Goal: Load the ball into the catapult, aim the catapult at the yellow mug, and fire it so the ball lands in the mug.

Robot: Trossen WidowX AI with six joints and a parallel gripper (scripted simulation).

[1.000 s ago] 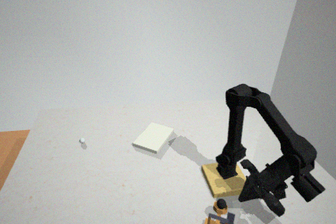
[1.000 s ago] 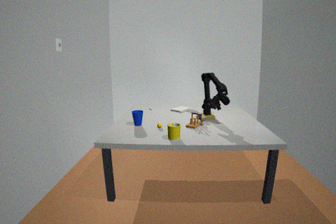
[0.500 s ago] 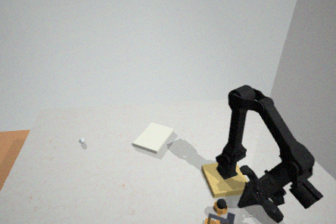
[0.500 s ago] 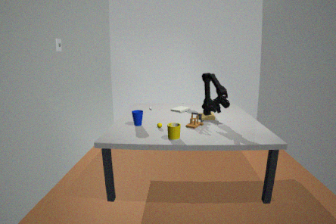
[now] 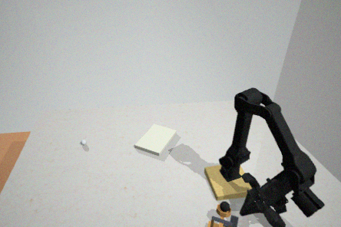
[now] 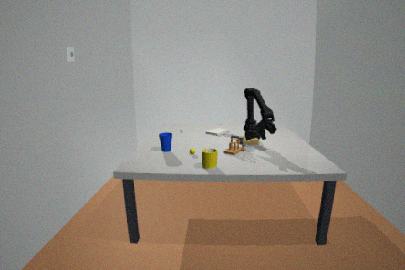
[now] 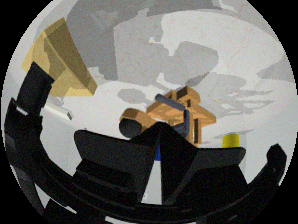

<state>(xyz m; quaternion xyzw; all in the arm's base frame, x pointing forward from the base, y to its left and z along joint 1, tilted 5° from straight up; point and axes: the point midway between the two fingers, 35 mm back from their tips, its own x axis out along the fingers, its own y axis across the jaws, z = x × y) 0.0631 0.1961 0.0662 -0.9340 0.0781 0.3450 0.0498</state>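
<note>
The black ball lies 30 mm ahead of my gripper tip and 50 mm to the right of it. Also, from my gripper tip: yellow mug (310 mm ahead, 280 mm to the left, 40 mm below); then catapult (60 mm ahead, 10 mm to the left, 10 mm below); then yellow ball (390 mm ahead, 40 mm to the left, 50 mm below).
</note>
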